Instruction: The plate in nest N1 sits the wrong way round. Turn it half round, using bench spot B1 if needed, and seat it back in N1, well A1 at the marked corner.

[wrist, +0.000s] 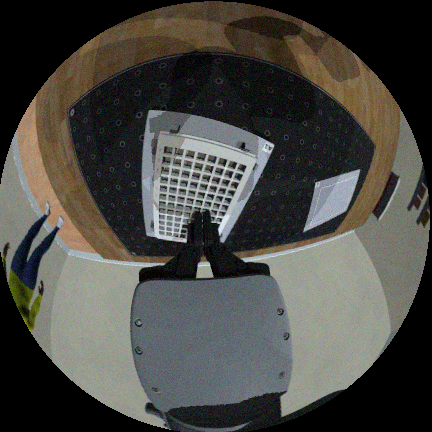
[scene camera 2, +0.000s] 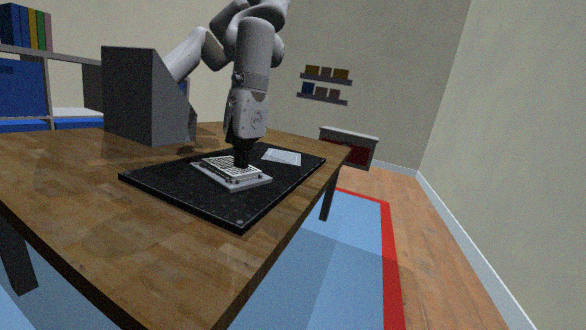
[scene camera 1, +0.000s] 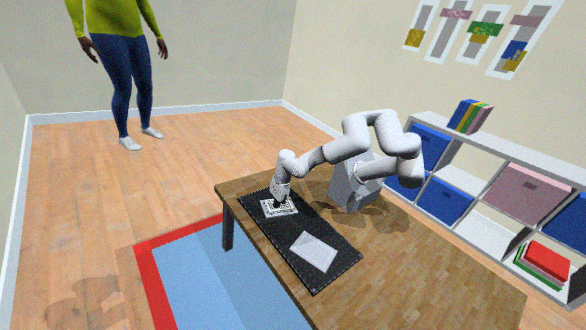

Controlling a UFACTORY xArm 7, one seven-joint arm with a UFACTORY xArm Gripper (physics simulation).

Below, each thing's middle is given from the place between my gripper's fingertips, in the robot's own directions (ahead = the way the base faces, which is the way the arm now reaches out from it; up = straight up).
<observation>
My gripper is now 2 cm past the white plate (scene camera 2: 223,166), 1 cm to the left of it and 1 cm above it. Also, from my hand: bench spot B1 (scene camera 1: 315,251) (27 cm to the left, 3 cm behind, 2 cm below); then grey nest N1 (scene camera 2: 214,178) (2 cm below, 2 cm behind, 1 cm to the right).
</observation>
